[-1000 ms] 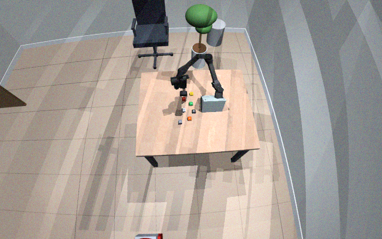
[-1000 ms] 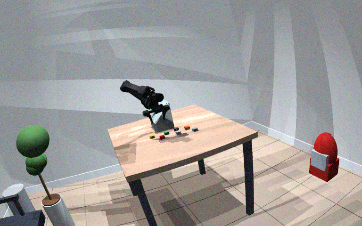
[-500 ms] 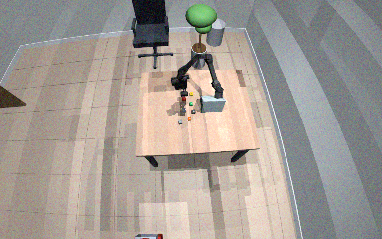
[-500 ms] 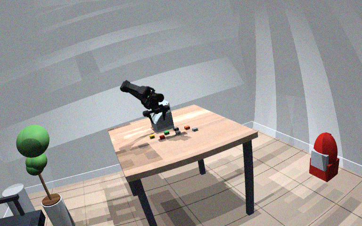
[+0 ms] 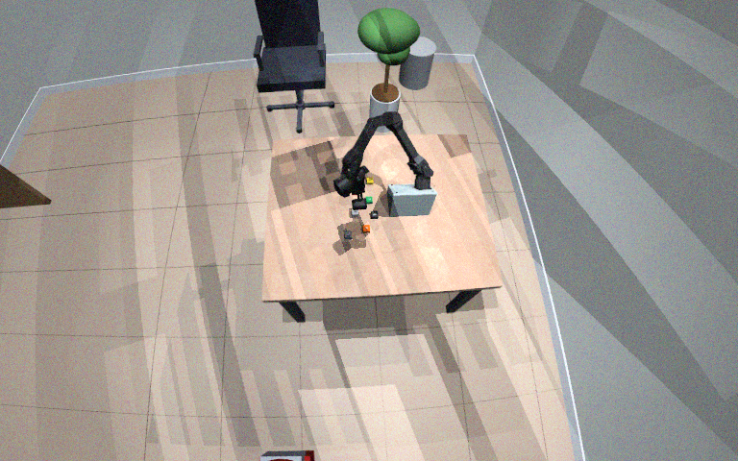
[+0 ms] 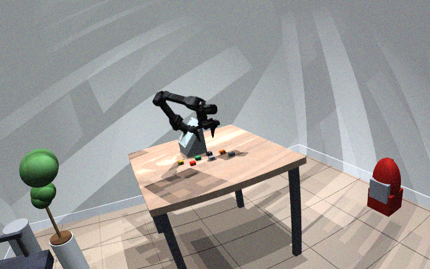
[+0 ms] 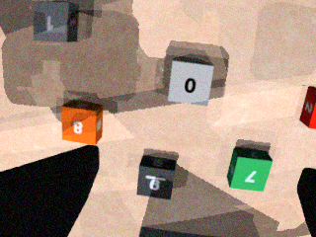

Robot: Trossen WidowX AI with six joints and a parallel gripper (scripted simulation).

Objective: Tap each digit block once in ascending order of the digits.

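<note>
Right now my gripper tip is 120 mm to the left of the red block, 120 mm above it and 10 mm past it. From my gripper tip the other things lie so: orange block 120 mm below, 100 mm to the left, 20 mm behind; then black block 120 mm below, 80 mm behind, 30 mm to the left; then green block 120 mm below, 70 mm behind, 50 mm to the right.
</note>
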